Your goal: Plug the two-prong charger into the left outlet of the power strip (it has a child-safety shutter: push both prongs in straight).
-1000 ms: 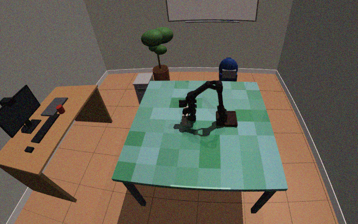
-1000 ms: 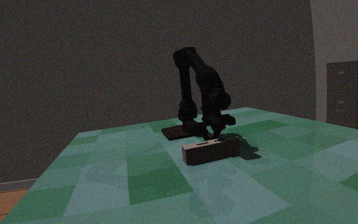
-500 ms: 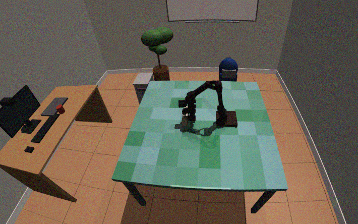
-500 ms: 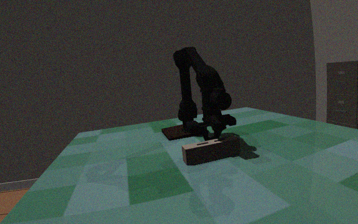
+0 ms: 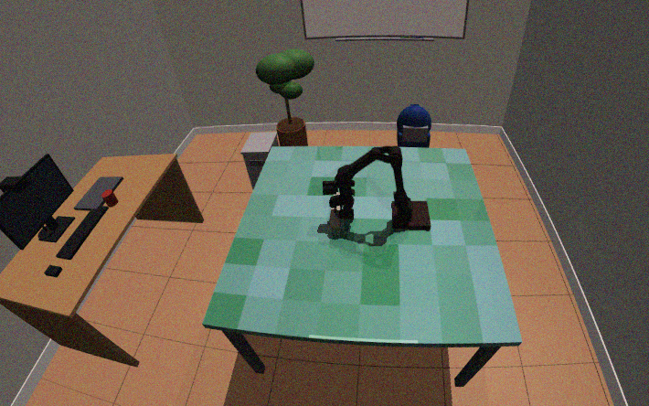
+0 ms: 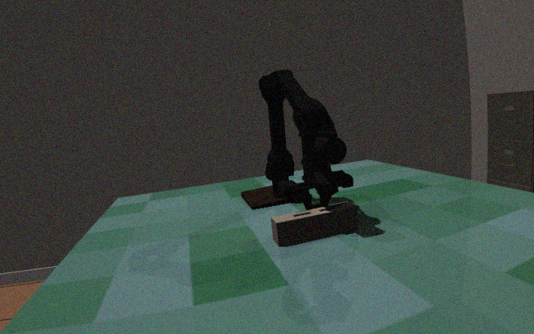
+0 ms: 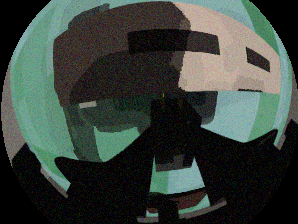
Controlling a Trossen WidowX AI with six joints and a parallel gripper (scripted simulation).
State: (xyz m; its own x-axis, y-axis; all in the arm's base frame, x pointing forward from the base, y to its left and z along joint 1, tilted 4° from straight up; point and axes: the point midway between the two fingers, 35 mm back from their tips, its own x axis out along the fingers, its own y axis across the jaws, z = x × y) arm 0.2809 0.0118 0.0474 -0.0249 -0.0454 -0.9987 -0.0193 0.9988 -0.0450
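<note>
My gripper tip is 20 mm short of the charger and 10 mm below it.
</note>
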